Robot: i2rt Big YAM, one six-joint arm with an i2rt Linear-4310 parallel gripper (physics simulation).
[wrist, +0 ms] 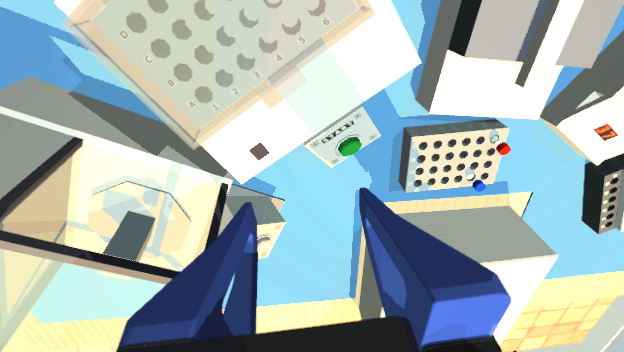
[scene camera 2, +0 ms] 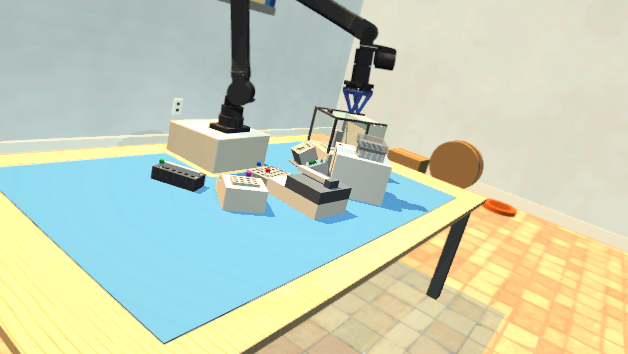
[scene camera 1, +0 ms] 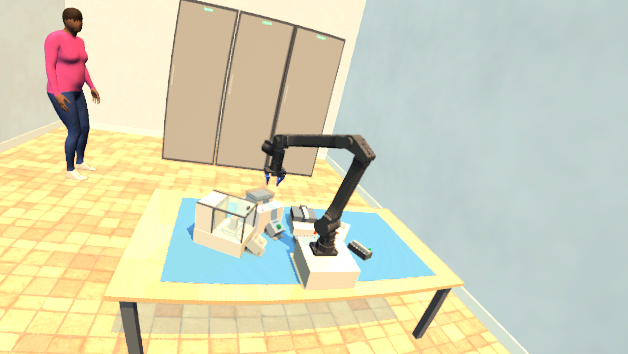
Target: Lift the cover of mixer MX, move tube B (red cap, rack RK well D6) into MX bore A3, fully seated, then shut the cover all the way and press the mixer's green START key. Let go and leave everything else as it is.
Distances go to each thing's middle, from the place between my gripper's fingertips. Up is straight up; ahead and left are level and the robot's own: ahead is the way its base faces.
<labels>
My hand is 7 cm short of the clear mixer cover [wrist: 197,73], 3 cm to the right of it and 8 cm above it. The rest, counted from my hand: glass-walled enclosure [scene camera 1: 224,222]: 12 cm behind, 22 cm to the left, 15 cm below.
</labels>
